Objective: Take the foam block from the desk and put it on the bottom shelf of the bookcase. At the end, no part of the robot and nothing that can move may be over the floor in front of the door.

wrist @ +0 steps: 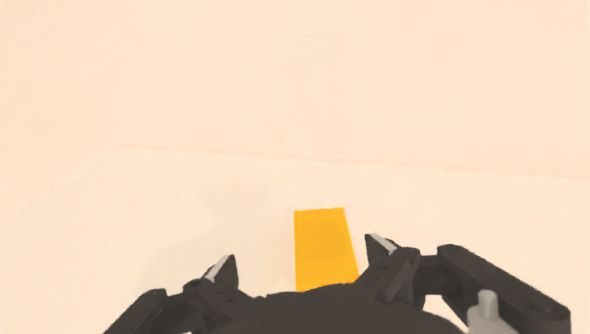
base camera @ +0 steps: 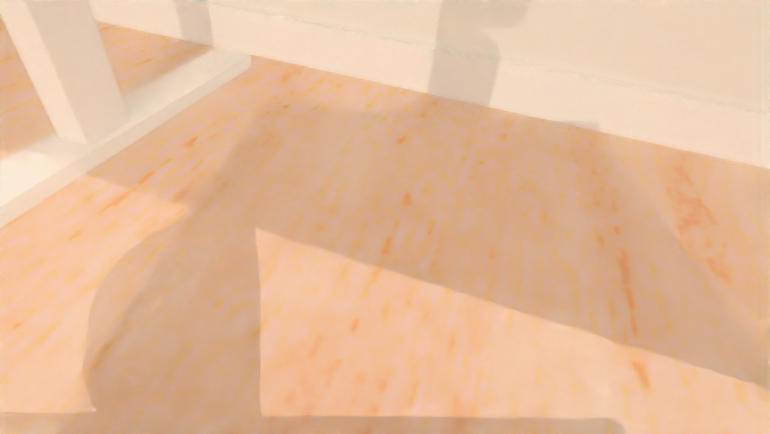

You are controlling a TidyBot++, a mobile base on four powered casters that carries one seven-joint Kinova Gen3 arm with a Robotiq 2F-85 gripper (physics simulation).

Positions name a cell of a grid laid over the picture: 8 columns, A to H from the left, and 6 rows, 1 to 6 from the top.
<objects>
My gripper shows in the wrist view (E5); in the base camera view it is out of frame. An orange foam block shows in the wrist view (E5); in the base camera view it is out of frame.
</objects>
